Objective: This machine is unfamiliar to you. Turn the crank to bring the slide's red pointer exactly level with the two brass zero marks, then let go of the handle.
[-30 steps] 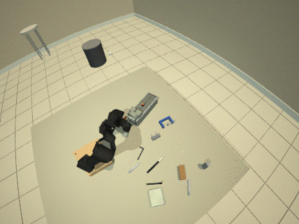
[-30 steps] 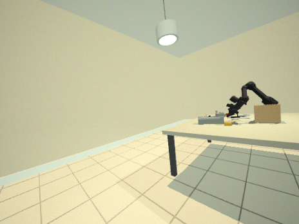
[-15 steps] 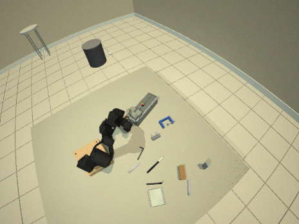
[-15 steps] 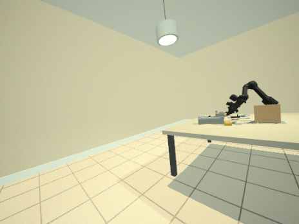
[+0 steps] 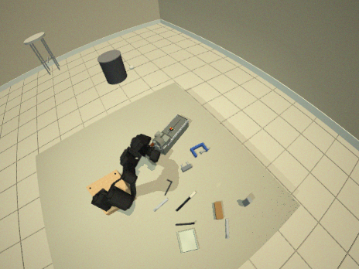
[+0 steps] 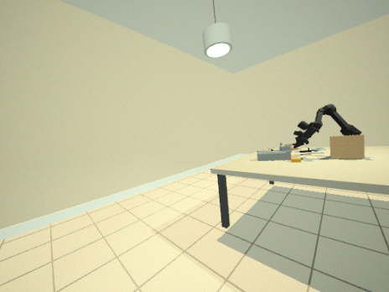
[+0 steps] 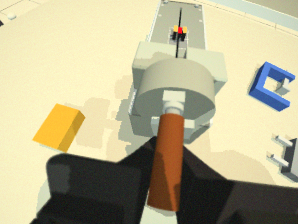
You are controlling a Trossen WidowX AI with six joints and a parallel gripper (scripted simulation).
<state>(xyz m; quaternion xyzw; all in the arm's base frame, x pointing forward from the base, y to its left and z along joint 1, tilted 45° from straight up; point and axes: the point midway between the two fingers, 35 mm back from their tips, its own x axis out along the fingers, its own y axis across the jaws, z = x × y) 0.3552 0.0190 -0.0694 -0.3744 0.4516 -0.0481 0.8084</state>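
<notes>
The red pointer is 16 cm ahead of my gripper tip, 4 cm to the left of it and 1 cm below it. From my gripper tip the other things lie so: grey clamp: 19 cm to the right, 8 cm below, 8 cm ahead; then brown crank handle: 3 cm above, 2 cm behind; then orange block: 15 cm to the left, 8 cm below, 2 cm behind.
</notes>
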